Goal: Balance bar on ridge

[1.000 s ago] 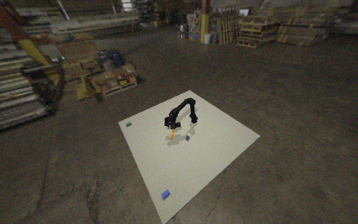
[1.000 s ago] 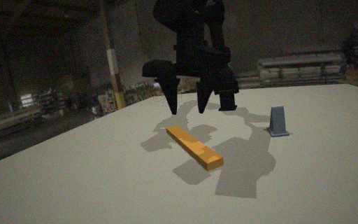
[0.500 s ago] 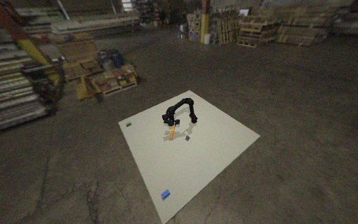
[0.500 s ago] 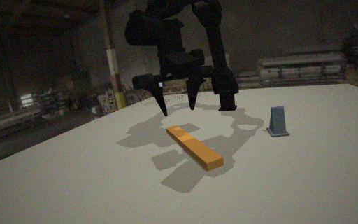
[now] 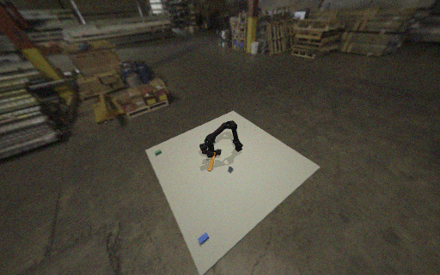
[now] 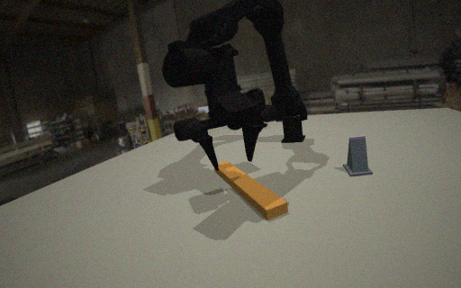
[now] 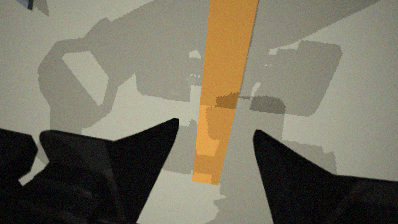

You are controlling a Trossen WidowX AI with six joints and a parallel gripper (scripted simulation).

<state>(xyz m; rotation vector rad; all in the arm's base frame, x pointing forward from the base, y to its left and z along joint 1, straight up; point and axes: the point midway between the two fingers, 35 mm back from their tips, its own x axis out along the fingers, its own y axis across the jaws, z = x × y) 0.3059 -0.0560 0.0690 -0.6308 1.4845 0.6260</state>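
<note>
Now: the bar 20 mm ahead of my gripper tip, 20 mm to the left of it and 30 mm below it. From my gripper tip the other things lie so: green block: 430 mm ahead, 440 mm to the right, 20 mm below; then blue block: 430 mm ahead, 560 mm to the left, 20 mm below.
</note>
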